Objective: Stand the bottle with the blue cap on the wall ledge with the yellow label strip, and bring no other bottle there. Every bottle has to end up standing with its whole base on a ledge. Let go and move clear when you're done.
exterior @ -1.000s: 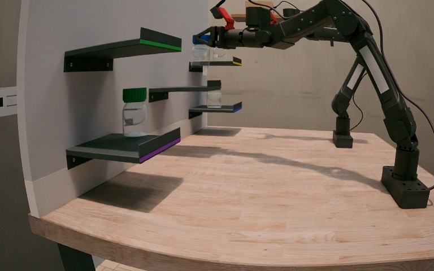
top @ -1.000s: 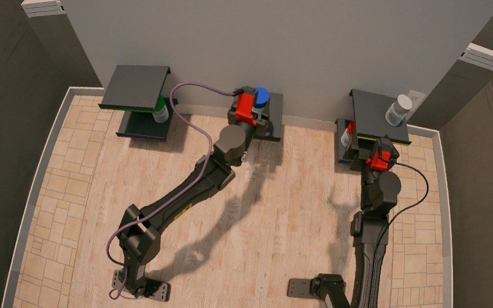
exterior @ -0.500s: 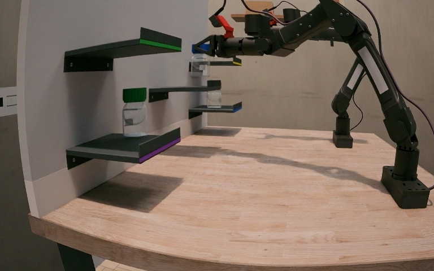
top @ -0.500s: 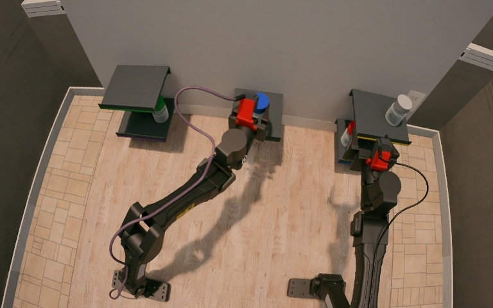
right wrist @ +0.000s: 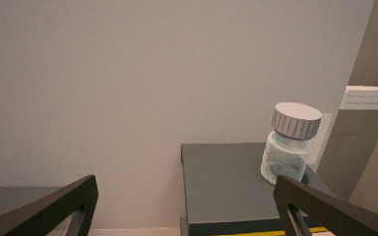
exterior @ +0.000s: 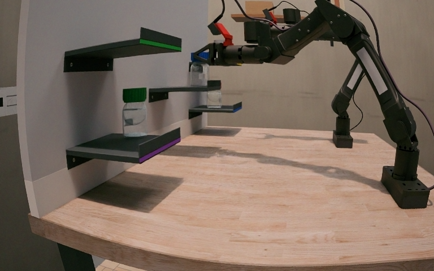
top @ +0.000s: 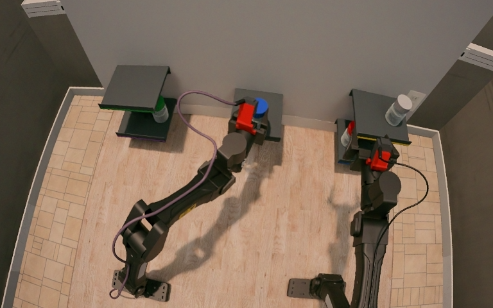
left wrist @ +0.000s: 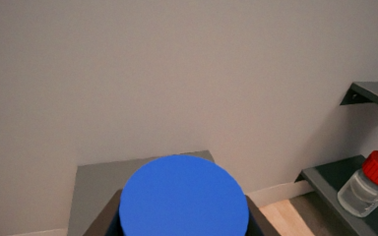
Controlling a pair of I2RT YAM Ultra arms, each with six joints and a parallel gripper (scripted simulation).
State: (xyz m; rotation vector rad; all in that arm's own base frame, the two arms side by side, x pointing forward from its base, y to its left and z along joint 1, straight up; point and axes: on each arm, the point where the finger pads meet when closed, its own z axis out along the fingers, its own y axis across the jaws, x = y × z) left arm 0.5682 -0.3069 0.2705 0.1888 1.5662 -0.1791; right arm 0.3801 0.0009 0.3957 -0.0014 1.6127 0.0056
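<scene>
The blue-capped bottle is 5 cm below my left hand. Also, from my left hand: grey-capped bottle (1 cm behind, 44 cm to the right, 5 cm above); green-capped bottle (9 cm ahead, 33 cm to the left, 14 cm below); red-capped bottle (34 cm to the right, 14 cm below).
Now: the blue-capped bottle 14 cm ahead of my right hand, 28 cm to the left of it and 17 cm below it. Also, from my right hand: grey-capped bottle: 13 cm ahead, 16 cm to the right, 8 cm below; then green-capped bottle: 23 cm ahead, 61 cm to the left, 27 cm below; then red-capped bottle: 14 cm ahead, 6 cm to the right, 27 cm below.
</scene>
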